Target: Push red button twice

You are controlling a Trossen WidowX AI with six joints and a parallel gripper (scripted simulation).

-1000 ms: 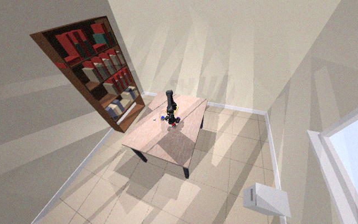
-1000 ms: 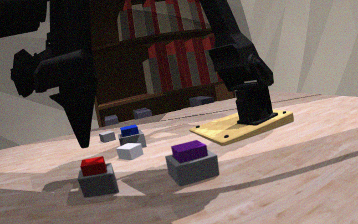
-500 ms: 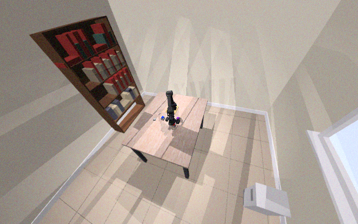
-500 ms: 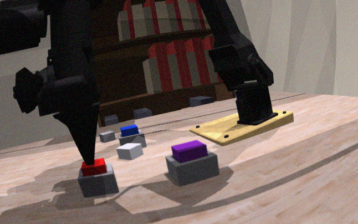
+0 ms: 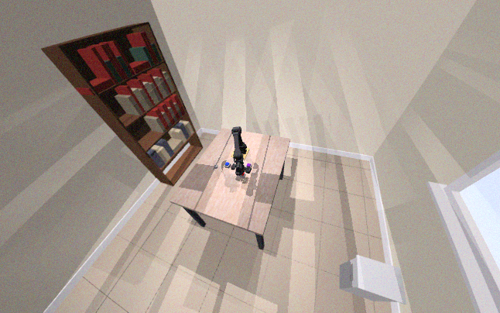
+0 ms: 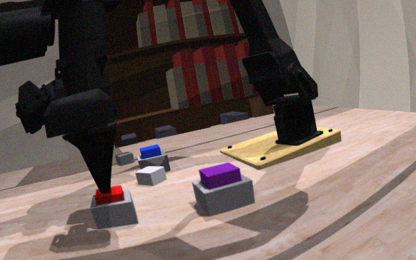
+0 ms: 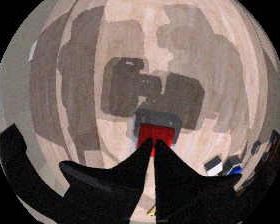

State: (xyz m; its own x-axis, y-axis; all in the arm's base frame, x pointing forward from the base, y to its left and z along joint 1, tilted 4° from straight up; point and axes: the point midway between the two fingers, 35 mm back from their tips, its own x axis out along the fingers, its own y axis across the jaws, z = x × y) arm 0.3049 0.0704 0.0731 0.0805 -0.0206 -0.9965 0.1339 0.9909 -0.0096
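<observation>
Right now my gripper tip is 10 mm above the red button. The rest, counted from my gripper tip: purple button (120 mm behind, 30 mm to the left).
</observation>
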